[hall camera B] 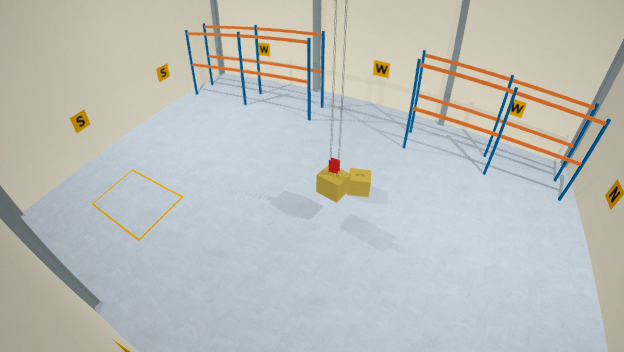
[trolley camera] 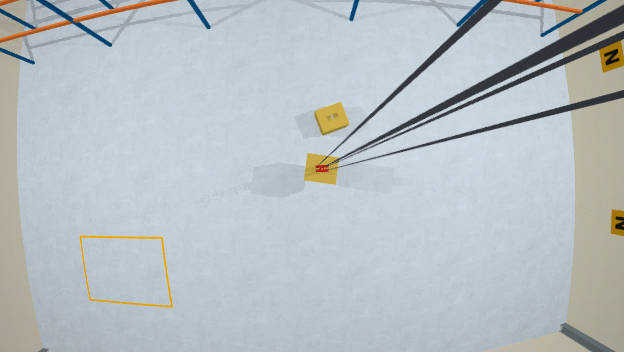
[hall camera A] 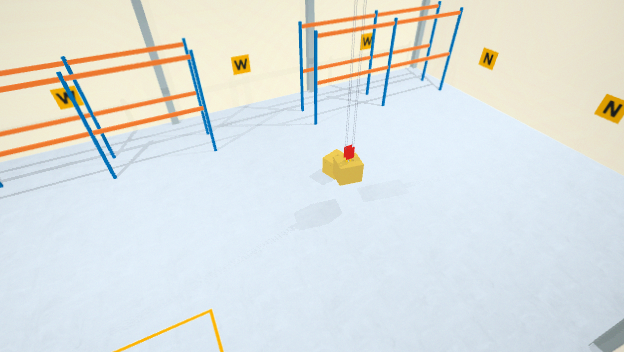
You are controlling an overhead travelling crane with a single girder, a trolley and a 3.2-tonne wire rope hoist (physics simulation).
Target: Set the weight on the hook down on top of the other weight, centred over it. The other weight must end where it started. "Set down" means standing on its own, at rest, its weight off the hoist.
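The hook under its red block holds a yellow weight on the ropes. This weight hangs upright and low, its shadows apart from its base in hall camera A. The other yellow weight stands on the floor. In the trolley view, the hanging weight is below it in the picture and slightly left, with a gap between them, and the two are turned differently. In hall camera A, the hanging weight partly hides the standing one.
Two blue and orange racks stand along the W wall, one towards S and one towards N. A yellow outlined rectangle is marked on the floor, away from both weights.
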